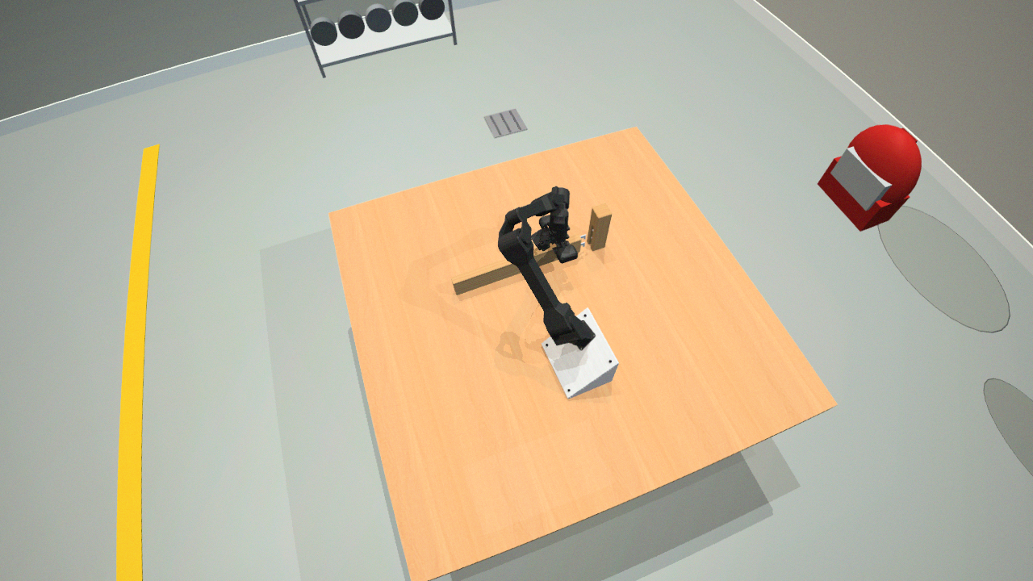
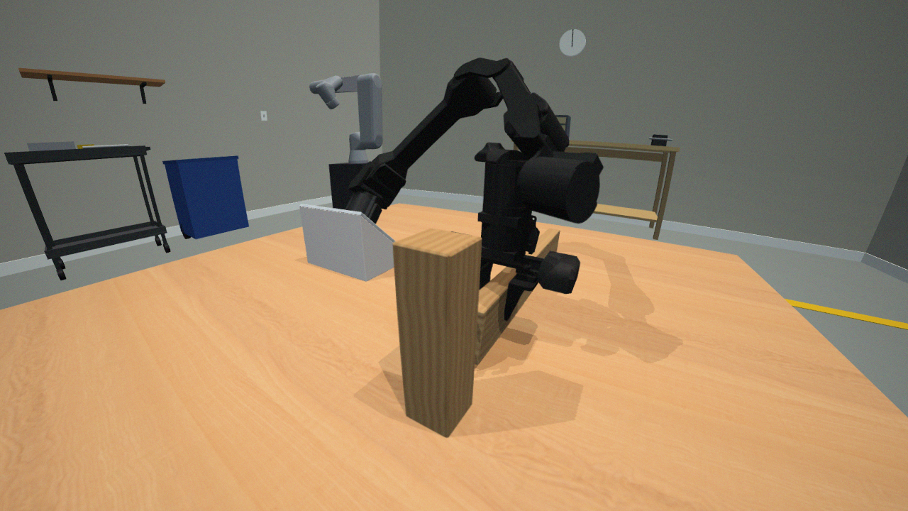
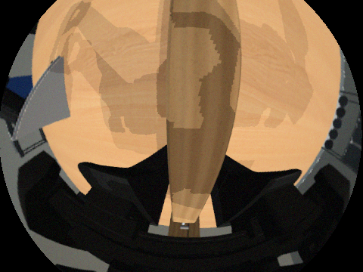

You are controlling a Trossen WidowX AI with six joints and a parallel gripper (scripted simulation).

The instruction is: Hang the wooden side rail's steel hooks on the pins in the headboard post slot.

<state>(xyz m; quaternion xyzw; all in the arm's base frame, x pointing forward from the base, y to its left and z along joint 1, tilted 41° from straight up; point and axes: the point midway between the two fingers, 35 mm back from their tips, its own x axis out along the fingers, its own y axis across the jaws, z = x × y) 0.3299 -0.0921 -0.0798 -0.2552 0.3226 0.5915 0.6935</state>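
My gripper tip is 150 mm to the left of the headboard post, 60 mm below it and 20 mm past it.
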